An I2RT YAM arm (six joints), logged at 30 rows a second.
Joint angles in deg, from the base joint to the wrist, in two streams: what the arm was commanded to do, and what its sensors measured. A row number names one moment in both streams.
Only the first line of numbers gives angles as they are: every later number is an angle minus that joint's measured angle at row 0.
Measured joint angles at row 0:
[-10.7 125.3 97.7 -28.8 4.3 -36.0]
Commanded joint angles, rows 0 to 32:
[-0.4 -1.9 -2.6 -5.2 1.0 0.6]
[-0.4 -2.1 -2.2 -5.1 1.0 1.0]
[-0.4 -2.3 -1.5 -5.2 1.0 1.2]
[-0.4 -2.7 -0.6 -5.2 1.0 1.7]
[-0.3 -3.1 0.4 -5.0 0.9 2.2]
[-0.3 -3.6 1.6 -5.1 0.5 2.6]
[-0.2 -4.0 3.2 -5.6 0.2 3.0]
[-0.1 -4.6 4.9 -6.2 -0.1 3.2]
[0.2 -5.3 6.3 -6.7 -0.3 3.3]
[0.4 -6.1 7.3 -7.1 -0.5 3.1]
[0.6 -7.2 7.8 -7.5 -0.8 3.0]
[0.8 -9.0 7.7 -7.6 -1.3 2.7]
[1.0 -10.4 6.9 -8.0 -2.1 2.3]
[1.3 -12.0 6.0 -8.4 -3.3 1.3]
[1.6 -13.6 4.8 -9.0 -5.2 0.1]
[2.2 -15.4 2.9 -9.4 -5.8 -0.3]
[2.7 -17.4 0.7 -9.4 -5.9 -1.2]
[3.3 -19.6 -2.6 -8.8 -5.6 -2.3]
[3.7 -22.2 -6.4 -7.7 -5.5 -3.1]
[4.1 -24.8 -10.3 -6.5 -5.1 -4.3]
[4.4 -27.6 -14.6 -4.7 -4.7 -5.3]
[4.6 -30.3 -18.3 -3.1 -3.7 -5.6]
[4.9 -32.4 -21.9 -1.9 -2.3 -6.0]
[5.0 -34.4 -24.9 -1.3 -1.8 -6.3]
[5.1 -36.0 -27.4 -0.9 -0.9 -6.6]
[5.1 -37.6 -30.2 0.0 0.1 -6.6]
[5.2 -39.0 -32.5 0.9 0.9 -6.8]
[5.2 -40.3 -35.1 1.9 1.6 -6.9]
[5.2 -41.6 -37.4 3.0 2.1 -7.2]
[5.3 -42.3 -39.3 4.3 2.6 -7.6]
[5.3 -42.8 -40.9 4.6 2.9 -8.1]
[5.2 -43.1 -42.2 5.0 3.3 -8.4]
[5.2 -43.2 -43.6 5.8 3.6 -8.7]
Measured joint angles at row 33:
[5.3 -40.0 -39.4 -0.5 0.9 -6.5]
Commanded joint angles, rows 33 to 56:
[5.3 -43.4 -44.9 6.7 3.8 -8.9]
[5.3 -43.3 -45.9 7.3 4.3 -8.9]
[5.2 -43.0 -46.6 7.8 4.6 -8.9]
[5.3 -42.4 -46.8 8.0 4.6 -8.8]
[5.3 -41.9 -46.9 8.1 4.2 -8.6]
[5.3 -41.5 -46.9 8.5 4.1 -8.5]
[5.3 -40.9 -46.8 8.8 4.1 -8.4]
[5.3 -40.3 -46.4 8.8 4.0 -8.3]
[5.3 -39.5 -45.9 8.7 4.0 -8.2]
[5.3 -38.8 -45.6 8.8 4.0 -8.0]
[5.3 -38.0 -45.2 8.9 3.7 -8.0]
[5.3 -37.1 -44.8 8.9 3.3 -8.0]
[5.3 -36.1 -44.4 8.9 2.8 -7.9]
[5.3 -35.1 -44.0 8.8 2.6 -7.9]
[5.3 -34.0 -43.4 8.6 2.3 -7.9]
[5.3 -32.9 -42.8 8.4 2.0 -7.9]
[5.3 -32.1 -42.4 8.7 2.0 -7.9]
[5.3 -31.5 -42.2 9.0 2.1 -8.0]
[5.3 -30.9 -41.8 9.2 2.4 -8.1]
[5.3 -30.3 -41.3 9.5 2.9 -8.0]
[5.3 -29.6 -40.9 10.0 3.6 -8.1]
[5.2 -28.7 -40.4 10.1 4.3 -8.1]
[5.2 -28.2 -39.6 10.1 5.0 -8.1]
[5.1 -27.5 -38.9 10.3 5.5 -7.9]
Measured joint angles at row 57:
[5.3 -30.1 -42.0 7.9 3.9 -8.0]
